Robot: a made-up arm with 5 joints. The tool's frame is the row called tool.
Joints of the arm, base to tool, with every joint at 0 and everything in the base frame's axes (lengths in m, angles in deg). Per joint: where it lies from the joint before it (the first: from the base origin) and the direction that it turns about. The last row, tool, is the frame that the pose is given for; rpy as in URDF.
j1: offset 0.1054 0.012 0.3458 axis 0 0 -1
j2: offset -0.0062 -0.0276 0.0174 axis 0 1 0
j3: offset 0.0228 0.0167 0.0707 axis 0 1 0
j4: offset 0.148 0.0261 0.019 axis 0 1 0
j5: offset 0.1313 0.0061 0.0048 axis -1 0 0
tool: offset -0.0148 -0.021 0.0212 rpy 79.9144 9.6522 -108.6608
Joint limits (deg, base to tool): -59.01..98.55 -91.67..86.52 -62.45..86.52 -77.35..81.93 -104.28..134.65
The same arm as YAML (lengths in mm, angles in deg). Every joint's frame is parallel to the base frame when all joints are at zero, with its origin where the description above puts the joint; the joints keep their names.
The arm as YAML. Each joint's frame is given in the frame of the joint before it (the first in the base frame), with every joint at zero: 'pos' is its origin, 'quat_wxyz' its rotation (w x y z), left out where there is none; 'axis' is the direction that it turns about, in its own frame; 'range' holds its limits. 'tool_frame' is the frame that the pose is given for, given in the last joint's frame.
length_unit: mm
angle_unit: deg
joints:
  - joint: j1
    pos: [105.4, 12.0, 345.8]
    axis: "-z"
    range: [-59.01, 98.55]
  - joint: j2
    pos: [-6.2, -27.6, 17.4]
    axis: "+y"
    range: [-91.67, 86.52]
  - joint: j3
    pos: [22.8, 16.7, 70.7]
    axis: "+y"
    range: [-62.45, 86.52]
  - joint: j4
    pos: [148.0, 26.1, 19.0]
    axis: "+y"
    range: [-77.35, 81.93]
  - joint: j5
    pos: [131.3, 6.1, 4.8]
    axis: "-x"
    range: [-104.28, 134.65]
tool_frame:
  pos: [-14.8, -21.0, 21.2]
  quat_wxyz: [0.401489, 0.425545, -0.482277, -0.652017]

